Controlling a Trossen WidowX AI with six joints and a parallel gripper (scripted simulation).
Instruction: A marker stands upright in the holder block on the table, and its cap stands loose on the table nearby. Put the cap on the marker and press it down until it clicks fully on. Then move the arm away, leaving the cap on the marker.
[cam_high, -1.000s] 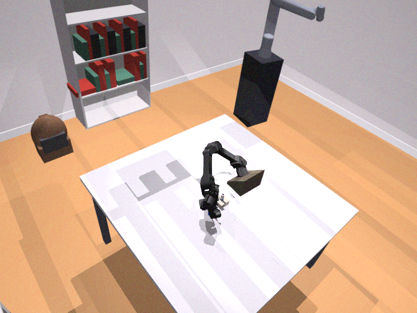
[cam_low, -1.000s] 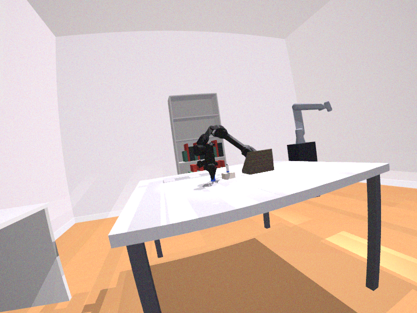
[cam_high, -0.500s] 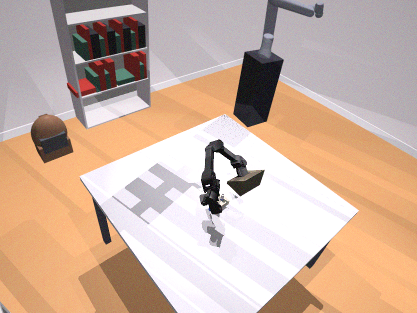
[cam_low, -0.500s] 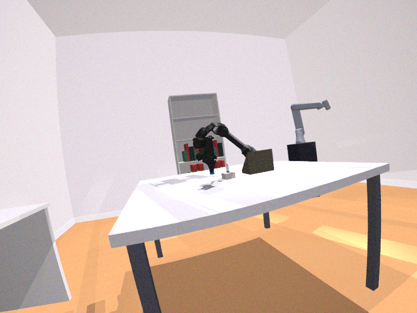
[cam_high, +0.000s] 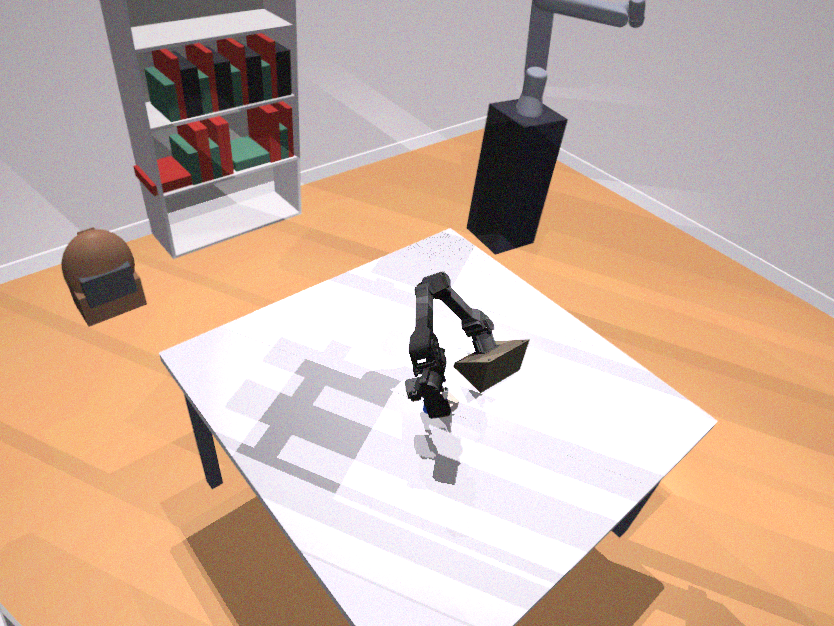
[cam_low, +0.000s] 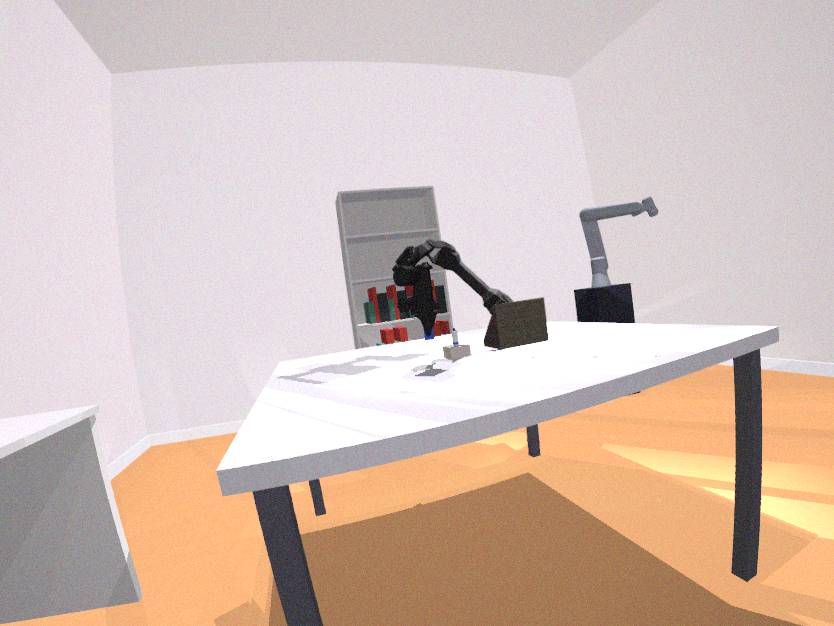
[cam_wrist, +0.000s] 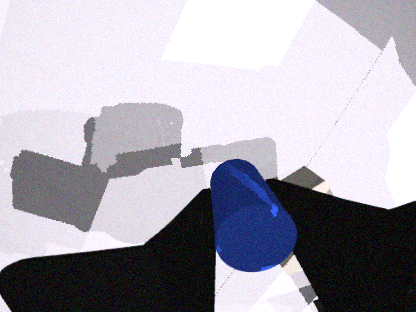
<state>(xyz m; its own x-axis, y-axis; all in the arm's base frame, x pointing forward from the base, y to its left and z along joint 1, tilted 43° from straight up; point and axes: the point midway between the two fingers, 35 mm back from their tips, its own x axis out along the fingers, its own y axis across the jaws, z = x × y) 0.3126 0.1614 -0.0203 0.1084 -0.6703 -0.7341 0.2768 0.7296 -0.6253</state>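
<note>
The holder block lies 9 cm behind my gripper tip, 7 cm below it and 4 cm to the right of it. The rest, counted from my gripper tip: blue cap: 1 cm above.
</note>
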